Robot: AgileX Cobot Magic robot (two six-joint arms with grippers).
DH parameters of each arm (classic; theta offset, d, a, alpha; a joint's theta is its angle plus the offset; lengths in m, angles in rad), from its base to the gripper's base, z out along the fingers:
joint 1: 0 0.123 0 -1.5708
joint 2: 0.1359 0 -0.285 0
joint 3: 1.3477 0 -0.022 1.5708
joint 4: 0 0.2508 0 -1.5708
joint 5: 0 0 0.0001 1.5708
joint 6: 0 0.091 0 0
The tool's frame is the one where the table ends.
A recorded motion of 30 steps. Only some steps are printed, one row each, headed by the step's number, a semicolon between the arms.
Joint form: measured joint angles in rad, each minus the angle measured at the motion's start. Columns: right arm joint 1, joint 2, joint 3, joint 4, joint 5, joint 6; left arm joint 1, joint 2, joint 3, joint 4, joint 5, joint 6.
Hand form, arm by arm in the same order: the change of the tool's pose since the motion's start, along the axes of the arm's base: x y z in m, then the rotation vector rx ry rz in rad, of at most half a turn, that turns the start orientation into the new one. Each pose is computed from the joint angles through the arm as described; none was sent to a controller.
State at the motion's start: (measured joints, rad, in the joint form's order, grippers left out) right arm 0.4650 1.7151 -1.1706 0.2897 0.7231 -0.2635; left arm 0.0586 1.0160 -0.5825 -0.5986 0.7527 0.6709
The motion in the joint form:
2: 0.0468 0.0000 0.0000 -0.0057 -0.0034 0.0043; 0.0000 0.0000 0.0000 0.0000 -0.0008 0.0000
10: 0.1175 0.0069 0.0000 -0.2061 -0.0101 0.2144; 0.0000 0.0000 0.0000 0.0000 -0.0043 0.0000
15: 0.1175 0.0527 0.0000 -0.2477 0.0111 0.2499; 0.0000 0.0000 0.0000 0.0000 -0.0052 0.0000
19: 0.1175 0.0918 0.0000 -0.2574 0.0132 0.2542; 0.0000 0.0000 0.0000 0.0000 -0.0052 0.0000
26: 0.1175 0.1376 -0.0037 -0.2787 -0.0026 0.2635; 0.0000 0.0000 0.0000 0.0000 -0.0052 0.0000
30: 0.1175 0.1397 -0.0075 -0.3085 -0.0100 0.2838; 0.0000 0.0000 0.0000 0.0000 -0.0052 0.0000
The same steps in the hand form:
2: -0.0080 0.0138 0.0000 -0.0022 -0.0040 0.0446; 0.0001 0.0000 0.0000 0.0002 -0.0007 0.0004
10: -0.0151 0.0246 -0.0041 -0.0999 -0.0310 0.0114; 0.0003 0.0002 0.0001 0.0010 -0.0035 0.0023
15: -0.0120 0.0237 -0.0210 -0.1572 0.0141 0.0019; 0.0004 0.0002 0.0002 0.0012 -0.0042 0.0028
19: -0.0094 0.0247 -0.0349 -0.1858 0.0446 0.0050; 0.0004 0.0002 0.0002 0.0012 -0.0042 0.0028
26: -0.0047 0.0263 -0.0500 -0.2134 0.0580 0.0079; 0.0004 0.0002 0.0002 0.0012 -0.0042 0.0028
30: -0.0024 0.0256 -0.0496 -0.2245 0.0401 0.0027; 0.0004 0.0002 0.0002 0.0012 -0.0042 0.0028

